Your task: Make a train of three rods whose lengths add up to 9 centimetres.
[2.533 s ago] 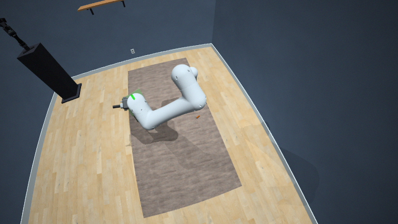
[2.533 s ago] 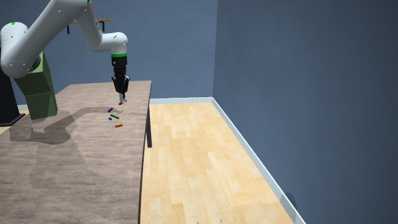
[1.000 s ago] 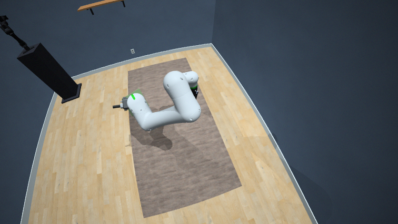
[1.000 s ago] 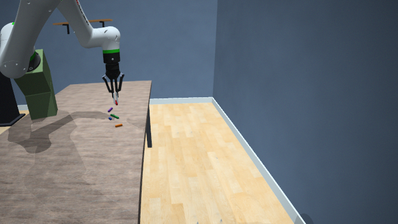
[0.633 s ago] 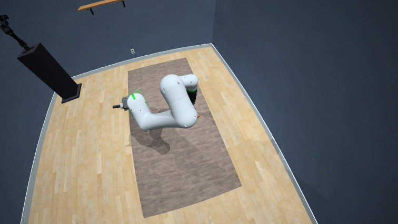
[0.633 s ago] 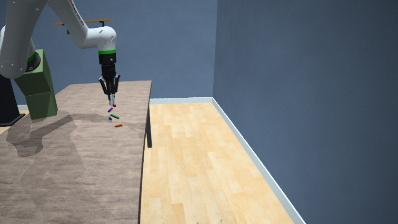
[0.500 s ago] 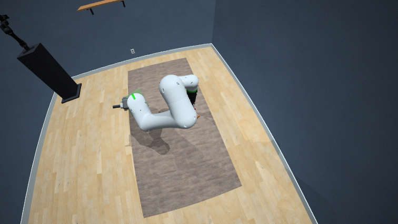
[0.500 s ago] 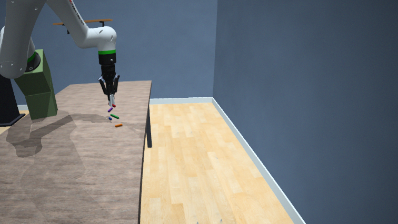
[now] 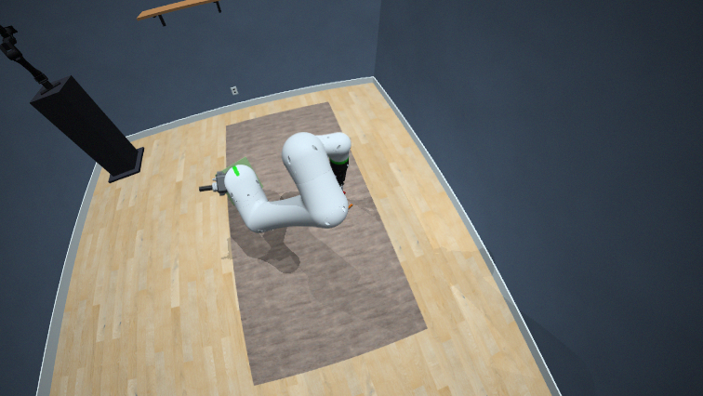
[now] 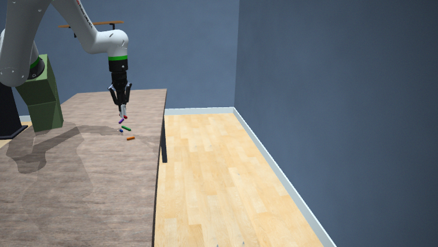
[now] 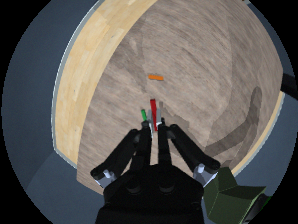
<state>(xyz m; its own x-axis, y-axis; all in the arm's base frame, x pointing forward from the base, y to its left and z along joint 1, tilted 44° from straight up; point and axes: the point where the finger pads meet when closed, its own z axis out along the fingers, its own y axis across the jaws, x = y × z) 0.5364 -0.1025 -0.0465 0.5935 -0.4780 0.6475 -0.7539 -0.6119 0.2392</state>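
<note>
Now: the green rod 10 mm behind my hand, 70 mm to the left of it and 130 mm below it. The rest, counted from my hand: red rod 30 mm below; purple rod 50 mm behind, 180 mm to the left, 130 mm below; orange rod 40 mm ahead, 60 mm to the right, 130 mm below.
</note>
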